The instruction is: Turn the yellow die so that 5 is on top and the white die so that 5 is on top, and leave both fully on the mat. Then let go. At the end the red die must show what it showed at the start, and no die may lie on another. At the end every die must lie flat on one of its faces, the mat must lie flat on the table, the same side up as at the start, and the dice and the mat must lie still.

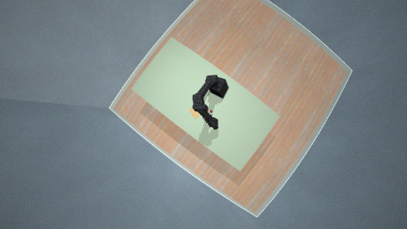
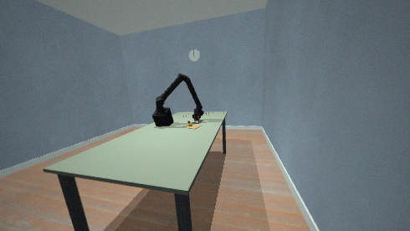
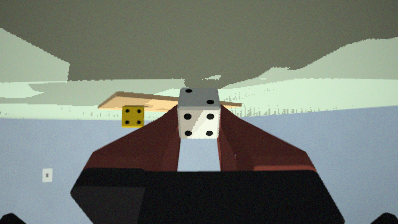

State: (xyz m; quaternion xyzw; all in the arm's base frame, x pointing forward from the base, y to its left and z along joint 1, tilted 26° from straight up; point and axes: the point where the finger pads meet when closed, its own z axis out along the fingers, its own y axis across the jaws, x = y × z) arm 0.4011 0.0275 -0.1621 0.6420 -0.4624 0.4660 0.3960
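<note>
Now: the white die right at my hand. From my hand the other things lie so: tan mat 10 mm behind, 120 mm to the right, 20 mm below; then red die 110 mm behind, 40 mm to the left, 10 mm below; then yellow die 50 mm behind, 120 mm to the right, 10 mm below.
</note>
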